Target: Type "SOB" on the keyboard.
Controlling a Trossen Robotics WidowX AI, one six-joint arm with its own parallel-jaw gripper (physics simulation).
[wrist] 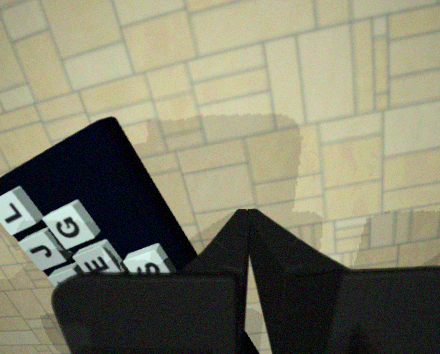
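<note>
The keyboard is a dark navy board with raised white keys, tilted at the left of the wrist view. Its S key shows in part just above my left finger, which hides its lower part. An E key, a G key, a J key and an L key lie further left. The O and B keys cannot be made out. My gripper is shut and empty, its tips together to the right of the keyboard's edge and of the S key.
A surface with a pale yellow stone-tile pattern lies around the keyboard. Soft shadows fall on it above and to the right of the fingertips. Another key shows in part at the lower left, cut off by the left finger.
</note>
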